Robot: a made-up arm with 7 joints. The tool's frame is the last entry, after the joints. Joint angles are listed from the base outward.
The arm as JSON. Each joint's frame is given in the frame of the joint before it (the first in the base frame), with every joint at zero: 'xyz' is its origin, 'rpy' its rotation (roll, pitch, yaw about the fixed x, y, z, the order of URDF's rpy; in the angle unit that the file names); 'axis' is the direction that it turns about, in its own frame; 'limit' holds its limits. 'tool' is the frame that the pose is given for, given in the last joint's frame.
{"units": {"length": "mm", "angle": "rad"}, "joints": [
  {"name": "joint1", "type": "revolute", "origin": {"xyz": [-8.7, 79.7, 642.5], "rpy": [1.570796, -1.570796, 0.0]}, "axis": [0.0, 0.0, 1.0], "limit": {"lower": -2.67, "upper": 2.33}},
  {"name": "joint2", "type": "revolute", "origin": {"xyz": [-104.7, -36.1, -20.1], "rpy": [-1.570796, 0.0, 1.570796]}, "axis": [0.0, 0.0, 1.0], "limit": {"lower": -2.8, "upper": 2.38}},
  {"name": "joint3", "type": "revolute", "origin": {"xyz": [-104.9, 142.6, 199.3], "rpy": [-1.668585, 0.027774, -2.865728]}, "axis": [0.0, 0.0, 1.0], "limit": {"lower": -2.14, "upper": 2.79}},
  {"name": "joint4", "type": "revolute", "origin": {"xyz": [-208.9, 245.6, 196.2], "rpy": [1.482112, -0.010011, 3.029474]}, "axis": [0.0, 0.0, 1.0], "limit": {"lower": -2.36, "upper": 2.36}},
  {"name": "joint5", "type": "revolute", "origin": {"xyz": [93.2, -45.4, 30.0], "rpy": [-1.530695, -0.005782, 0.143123]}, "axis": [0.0, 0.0, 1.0], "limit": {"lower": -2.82, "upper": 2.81}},
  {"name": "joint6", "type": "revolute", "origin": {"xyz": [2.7, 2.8, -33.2], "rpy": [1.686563, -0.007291, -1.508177]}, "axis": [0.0, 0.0, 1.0], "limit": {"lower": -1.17, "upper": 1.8}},
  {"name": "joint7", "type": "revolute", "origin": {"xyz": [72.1, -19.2, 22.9], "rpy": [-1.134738, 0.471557, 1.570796]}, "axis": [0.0, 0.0, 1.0], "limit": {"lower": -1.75, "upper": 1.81}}
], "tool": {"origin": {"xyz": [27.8, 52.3, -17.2], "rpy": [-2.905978, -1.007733, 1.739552]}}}
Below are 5 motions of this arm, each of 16 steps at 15 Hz.
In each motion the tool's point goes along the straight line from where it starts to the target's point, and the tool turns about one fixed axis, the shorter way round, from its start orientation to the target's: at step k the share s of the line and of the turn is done. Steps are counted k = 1, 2, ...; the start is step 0. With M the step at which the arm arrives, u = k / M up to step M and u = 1 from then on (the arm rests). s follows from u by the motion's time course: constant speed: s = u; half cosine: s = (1 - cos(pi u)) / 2; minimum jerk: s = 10 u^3 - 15 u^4 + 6 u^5.
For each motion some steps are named. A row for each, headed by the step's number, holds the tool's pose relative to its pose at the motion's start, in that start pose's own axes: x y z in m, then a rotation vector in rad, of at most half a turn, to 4 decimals.
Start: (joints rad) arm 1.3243 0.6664 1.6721 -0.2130 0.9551 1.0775 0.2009
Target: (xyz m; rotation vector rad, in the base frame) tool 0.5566 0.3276 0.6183 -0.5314 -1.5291 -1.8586
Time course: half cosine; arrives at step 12
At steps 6, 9, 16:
6: 0.1161 0.0039 -0.0452 0.5802 0.5806 -0.0985
9: 0.1982 0.0066 -0.0772 0.9905 0.9912 -0.1682
16: 0.2322 0.0077 -0.0905 1.1605 1.1613 -0.1970

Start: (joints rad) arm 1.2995 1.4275 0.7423 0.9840 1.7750 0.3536 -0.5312
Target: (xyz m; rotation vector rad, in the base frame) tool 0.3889 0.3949 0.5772 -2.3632 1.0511 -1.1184
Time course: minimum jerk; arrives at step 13
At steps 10, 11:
10: 0.0877 -0.0182 0.0820 0.1644 -0.5724 0.3951
11: 0.0931 -0.0193 0.0870 0.1744 -0.6072 0.4191

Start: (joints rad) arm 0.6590 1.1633 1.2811 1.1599 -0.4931 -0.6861 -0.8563
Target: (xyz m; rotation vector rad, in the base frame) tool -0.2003 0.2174 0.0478 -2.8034 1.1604 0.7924
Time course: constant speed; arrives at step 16
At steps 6, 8, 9, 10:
6: 0.1501 -0.0233 0.1055 0.1404 0.0787 -0.5761
8: 0.2002 -0.0311 0.1407 0.1871 0.1049 -0.7682
9: 0.2252 -0.0350 0.1583 0.2105 0.1180 -0.8642
10: 0.2502 -0.0389 0.1759 0.2339 0.1312 -0.9602

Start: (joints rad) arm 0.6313 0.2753 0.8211 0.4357 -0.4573 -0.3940 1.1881
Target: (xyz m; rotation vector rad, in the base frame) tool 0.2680 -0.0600 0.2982 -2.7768 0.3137 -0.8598
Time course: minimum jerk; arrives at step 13
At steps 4, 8, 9, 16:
4: 0.0691 -0.0271 -0.0621 -0.1833 0.0901 -0.1041
8: 0.2825 -0.1106 -0.2537 -0.7492 0.3682 -0.4253
9: 0.3295 -0.1290 -0.2959 -0.8737 0.4294 -0.4960
16: 0.3986 -0.1561 -0.3579 -1.0570 0.5195 -0.6001

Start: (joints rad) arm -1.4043 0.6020 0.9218 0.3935 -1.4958 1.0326 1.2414
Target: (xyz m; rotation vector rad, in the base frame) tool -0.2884 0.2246 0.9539 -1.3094 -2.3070 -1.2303
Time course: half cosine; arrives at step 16
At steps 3, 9, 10, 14, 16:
3: -0.0197 -0.0034 -0.0104 -0.0295 0.0847 0.0609
9: -0.1394 -0.0240 -0.0737 -0.2091 0.6007 0.4319
10: -0.1613 -0.0278 -0.0852 -0.2419 0.6950 0.4997
14: -0.2244 -0.0387 -0.1186 -0.3366 0.9671 0.6952
16: -0.2333 -0.0402 -0.1233 -0.3499 1.0053 0.7228

